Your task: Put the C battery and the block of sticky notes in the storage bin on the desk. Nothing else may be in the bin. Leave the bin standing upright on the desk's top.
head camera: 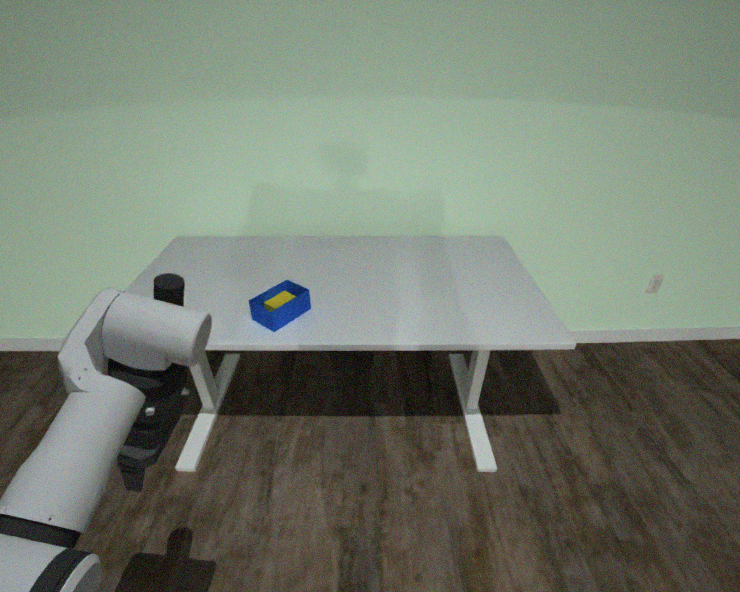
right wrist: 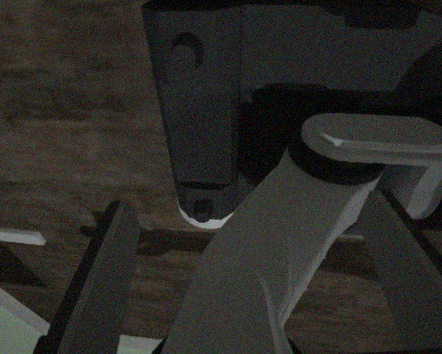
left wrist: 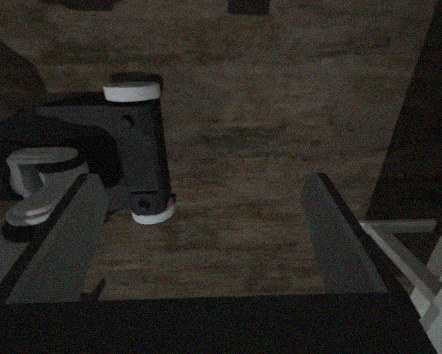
Labels:
left gripper: head camera 152, 455; left wrist 206, 186; not seen in the right wrist view (out of frame)
blue storage bin: head camera 274, 320; not seen in the right wrist view (out of frame); not seen in the left wrist view (out of frame)

